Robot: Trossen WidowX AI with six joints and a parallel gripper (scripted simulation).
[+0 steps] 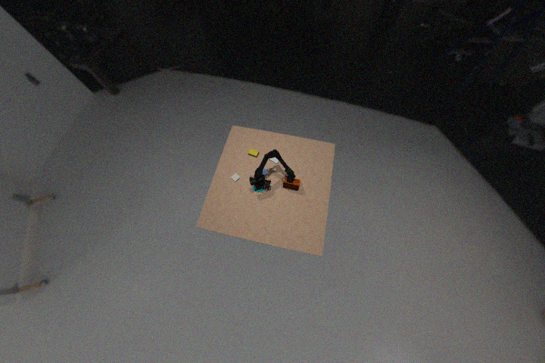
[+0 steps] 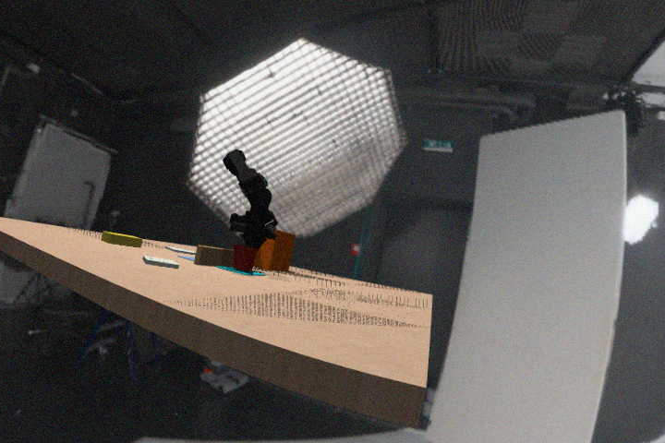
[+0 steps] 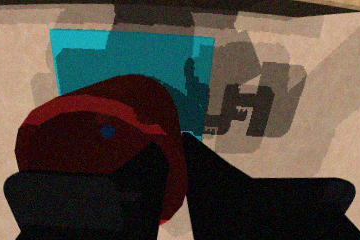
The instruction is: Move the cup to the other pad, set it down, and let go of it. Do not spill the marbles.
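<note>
Right now the red cup is 3 cm ahead of my gripper tip. The rest, counted from my gripper tip: yellow block (38 cm to the right, 21 cm ahead, 3 cm below); tan wooden block (8 cm to the right, 4 cm ahead, 3 cm below); pad (5 cm below, 3 cm ahead).
</note>
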